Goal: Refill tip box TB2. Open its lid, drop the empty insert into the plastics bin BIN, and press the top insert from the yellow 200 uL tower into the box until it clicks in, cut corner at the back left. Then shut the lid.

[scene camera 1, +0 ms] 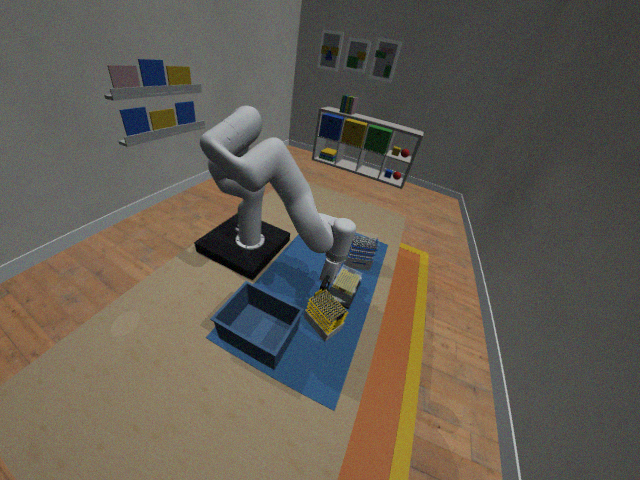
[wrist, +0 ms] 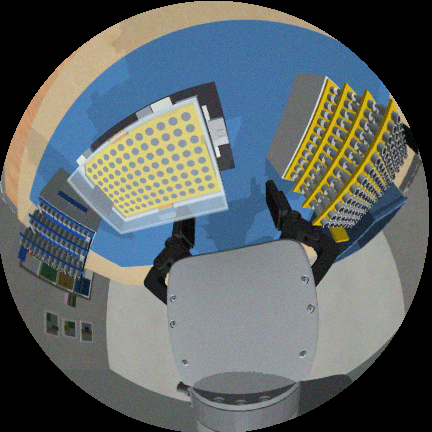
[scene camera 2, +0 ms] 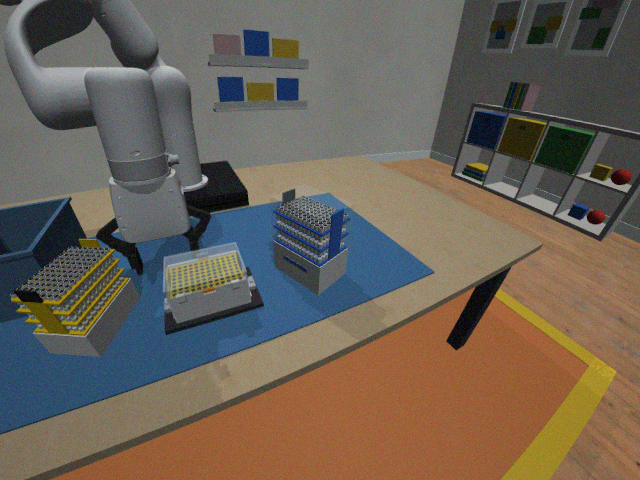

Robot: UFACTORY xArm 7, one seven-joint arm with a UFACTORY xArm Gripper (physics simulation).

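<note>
Tip box TB2 [scene camera 1: 346, 293] [scene camera 2: 209, 304] [wrist: 218, 131] stands on a dark base plate. Its clear lid [scene camera 2: 201, 252] [wrist: 165, 221] is down over a yellow insert [scene camera 1: 347, 279] [scene camera 2: 206, 273] [wrist: 155, 155] with open holes. The yellow tower [scene camera 1: 326, 310] [scene camera 2: 77, 294] [wrist: 345, 145] stands beside it, with several stacked inserts. The bin BIN [scene camera 1: 245, 347] [scene camera 2: 59, 227] [wrist: 372, 225] is a dark blue open tray. My gripper [scene camera 1: 324, 283] [scene camera 2: 164, 253] [wrist: 226, 199] is open and empty, behind the box. In the wrist view one fingertip overlaps the lid's rear edge; contact cannot be told.
A blue tower [scene camera 1: 363, 250] [scene camera 2: 310, 232] [wrist: 60, 235] of several inserts stands on the other side of the box. A blue mat [scene camera 1: 320, 377] [scene camera 2: 372, 273] [wrist: 240, 45] lies under these things. The arm's black base [scene camera 1: 217, 245] [scene camera 2: 222, 186] is at the back of the table.
</note>
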